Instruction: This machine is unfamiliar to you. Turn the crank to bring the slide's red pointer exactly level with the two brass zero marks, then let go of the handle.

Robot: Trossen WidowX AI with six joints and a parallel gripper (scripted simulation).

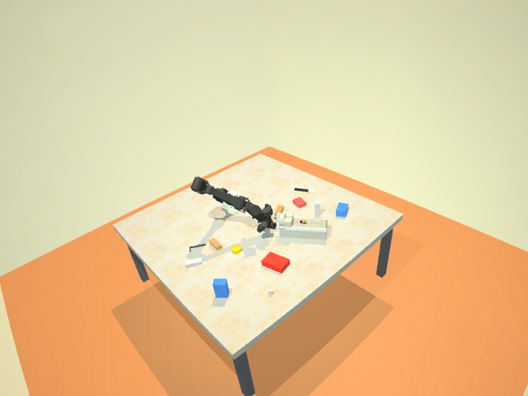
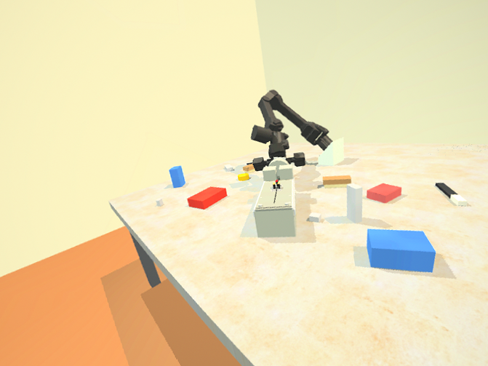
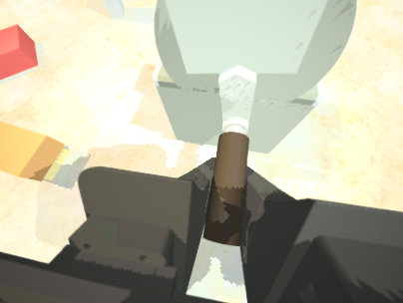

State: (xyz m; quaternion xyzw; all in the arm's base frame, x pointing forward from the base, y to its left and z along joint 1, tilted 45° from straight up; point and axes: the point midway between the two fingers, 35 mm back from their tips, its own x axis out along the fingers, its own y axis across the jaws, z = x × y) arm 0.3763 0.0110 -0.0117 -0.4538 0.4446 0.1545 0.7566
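Now: the brown crank handle 3 cm above my gripper tip, 1 cm to the right of it and 1 cm behind it. The rest, counted from my gripper tip: red pointer (11 cm ahead, 9 cm to the left, 5 cm above); crank (4 cm above); yellow disc (25 cm to the right, 4 cm behind, 2 cm below).
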